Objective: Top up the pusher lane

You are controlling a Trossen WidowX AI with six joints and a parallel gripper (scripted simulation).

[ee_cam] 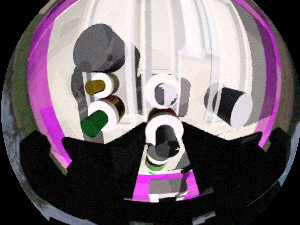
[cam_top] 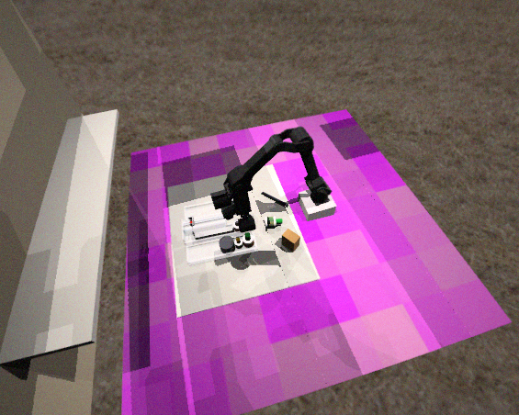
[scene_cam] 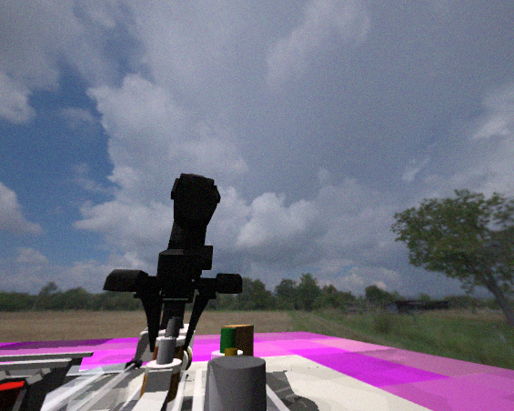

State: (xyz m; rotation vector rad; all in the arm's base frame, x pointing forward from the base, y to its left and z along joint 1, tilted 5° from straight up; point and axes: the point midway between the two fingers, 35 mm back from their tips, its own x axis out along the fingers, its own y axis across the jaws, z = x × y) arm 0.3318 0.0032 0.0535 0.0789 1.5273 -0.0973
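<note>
My gripper tip is 150 mm short of the pusher lane, 40 mm to the left of it and 30 mm above it. The rest, counted from my gripper tip: brown box 140 mm to the left, 140 mm behind, 20 mm below; then black rod 160 mm behind, 110 mm to the right, 50 mm below; then red mark 220 mm ahead, 60 mm to the right, 20 mm above.
</note>
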